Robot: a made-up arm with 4 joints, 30 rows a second.
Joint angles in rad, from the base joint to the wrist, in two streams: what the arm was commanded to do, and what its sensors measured. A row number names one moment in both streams.
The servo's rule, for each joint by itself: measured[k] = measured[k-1] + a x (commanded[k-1-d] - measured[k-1]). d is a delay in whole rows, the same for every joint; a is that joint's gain. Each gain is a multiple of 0.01, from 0.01 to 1. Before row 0 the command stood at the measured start. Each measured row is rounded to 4 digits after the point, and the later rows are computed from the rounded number. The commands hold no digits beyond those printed.
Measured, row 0:
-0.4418, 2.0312, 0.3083, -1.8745
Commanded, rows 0 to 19:
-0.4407, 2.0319, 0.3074, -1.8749
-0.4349, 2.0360, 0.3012, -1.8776
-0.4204, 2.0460, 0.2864, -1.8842
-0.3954, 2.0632, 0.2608, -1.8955
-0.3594, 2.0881, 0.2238, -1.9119
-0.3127, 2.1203, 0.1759, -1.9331
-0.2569, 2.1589, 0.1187, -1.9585
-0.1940, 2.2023, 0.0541, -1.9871
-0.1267, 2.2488, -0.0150, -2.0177
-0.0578, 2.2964, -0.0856, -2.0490
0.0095, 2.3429, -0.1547, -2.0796
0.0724, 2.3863, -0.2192, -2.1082
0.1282, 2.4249, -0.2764, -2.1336
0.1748, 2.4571, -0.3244, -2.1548
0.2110, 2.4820, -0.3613, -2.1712
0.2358, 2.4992, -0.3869, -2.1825
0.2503, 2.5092, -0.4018, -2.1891
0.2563, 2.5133, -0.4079, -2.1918
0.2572, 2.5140, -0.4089, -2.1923
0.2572, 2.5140, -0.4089, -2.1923
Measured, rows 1 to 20:
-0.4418, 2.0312, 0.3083, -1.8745
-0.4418, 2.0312, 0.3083, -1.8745
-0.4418, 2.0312, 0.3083, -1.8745
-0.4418, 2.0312, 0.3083, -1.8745
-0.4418, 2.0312, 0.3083, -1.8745
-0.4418, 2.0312, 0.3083, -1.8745
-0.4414, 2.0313, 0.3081, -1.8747
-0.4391, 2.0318, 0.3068, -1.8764
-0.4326, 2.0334, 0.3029, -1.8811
-0.4196, 2.0367, 0.2949, -1.8897
-0.3985, 2.0424, 0.2814, -1.9030
-0.3685, 2.0510, 0.2614, -1.9211
-0.3294, 2.0629, 0.2343, -1.9435
-0.2820, 2.0782, 0.2001, -1.9697
-0.2276, 2.0970, 0.1592, -1.9985
-0.1682, 2.1189, 0.1127, -2.0288
-0.1060, 2.1435, 0.0619, -2.0593
-0.0436, 2.1702, 0.0085, -2.0886
0.0165, 2.1982, -0.0456, -2.1156
0.0719, 2.2267, -0.0986, -2.1391
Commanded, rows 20 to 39:
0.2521, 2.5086, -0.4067, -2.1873
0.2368, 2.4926, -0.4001, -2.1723
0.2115, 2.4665, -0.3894, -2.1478
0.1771, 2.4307, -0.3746, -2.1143
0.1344, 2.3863, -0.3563, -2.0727
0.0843, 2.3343, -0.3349, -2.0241
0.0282, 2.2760, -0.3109, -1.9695
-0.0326, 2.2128, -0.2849, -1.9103
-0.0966, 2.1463, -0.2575, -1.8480
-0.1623, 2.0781, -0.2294, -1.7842
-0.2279, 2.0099, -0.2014, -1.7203
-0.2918, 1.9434, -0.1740, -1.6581
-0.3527, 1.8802, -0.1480, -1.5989
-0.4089, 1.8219, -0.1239, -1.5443
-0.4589, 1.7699, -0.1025, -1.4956
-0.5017, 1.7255, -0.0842, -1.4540
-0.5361, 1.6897, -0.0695, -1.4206
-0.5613, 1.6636, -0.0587, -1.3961
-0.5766, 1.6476, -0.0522, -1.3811
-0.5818, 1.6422, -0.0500, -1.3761
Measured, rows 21 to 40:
0.1206, 2.2548, -0.1485, -2.1584
0.1609, 2.2817, -0.1938, -2.1729
0.1922, 2.3067, -0.2333, -2.1826
0.2146, 2.3294, -0.2665, -2.1881
0.2295, 2.3497, -0.2936, -2.1906
0.2392, 2.3678, -0.3155, -2.1916
0.2437, 2.3833, -0.3328, -2.1890
0.2413, 2.3953, -0.3456, -2.1790
0.2309, 2.4031, -0.3539, -2.1603
0.2121, 2.4061, -0.3578, -2.1327
0.1849, 2.4039, -0.3575, -2.0967
0.1497, 2.3962, -0.3532, -2.0531
0.1072, 2.3830, -0.3452, -2.0029
0.0583, 2.3643, -0.3337, -1.9473
0.0041, 2.3403, -0.3192, -1.8877
-0.0541, 2.3115, -0.3021, -1.8256
-0.1149, 2.2783, -0.2830, -1.7624
-0.1768, 2.2415, -0.2623, -1.6998
-0.2384, 2.2018, -0.2406, -1.6393
-0.2981, 2.1600, -0.2184, -1.5823

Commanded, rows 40 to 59:
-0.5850, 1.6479, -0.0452, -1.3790
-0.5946, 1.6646, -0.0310, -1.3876
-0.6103, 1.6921, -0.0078, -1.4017
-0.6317, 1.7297, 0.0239, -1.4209
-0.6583, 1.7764, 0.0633, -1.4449
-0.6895, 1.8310, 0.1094, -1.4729
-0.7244, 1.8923, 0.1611, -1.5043
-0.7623, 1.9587, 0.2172, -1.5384
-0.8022, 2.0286, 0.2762, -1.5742
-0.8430, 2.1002, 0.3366, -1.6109
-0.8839, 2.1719, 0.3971, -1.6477
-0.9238, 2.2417, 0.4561, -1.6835
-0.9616, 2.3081, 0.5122, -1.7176
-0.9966, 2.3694, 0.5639, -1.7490
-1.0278, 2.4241, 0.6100, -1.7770
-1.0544, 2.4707, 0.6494, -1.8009
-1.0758, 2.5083, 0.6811, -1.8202
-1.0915, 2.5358, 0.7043, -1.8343
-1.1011, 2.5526, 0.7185, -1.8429
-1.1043, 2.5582, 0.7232, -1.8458
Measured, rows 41 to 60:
-0.3544, 2.1171, -0.1964, -1.5303
-0.4060, 2.0740, -0.1751, -1.4845
-0.4515, 2.0317, -0.1550, -1.4462
-0.4899, 1.9912, -0.1367, -1.4161
-0.5202, 1.9534, -0.1206, -1.3951
-0.5418, 1.9192, -0.1072, -1.3837
-0.5569, 1.8894, -0.0954, -1.3809
-0.5701, 1.8647, -0.0832, -1.3849
-0.5842, 1.8457, -0.0689, -1.3950
-0.6008, 1.8329, -0.0513, -1.4105
-0.6209, 1.8267, -0.0295, -1.4311
-0.6449, 1.8272, -0.0031, -1.4562
-0.6727, 1.8344, 0.0281, -1.4851
-0.7041, 1.8481, 0.0640, -1.5171
-0.7384, 1.8680, 0.1043, -1.5514
-0.7750, 1.8935, 0.1484, -1.5871
-0.8131, 1.9241, 0.1957, -1.6235
-0.8518, 1.9590, 0.2452, -1.6595
-0.8902, 1.9974, 0.2959, -1.6944
-0.9274, 2.0383, 0.3468, -1.7272

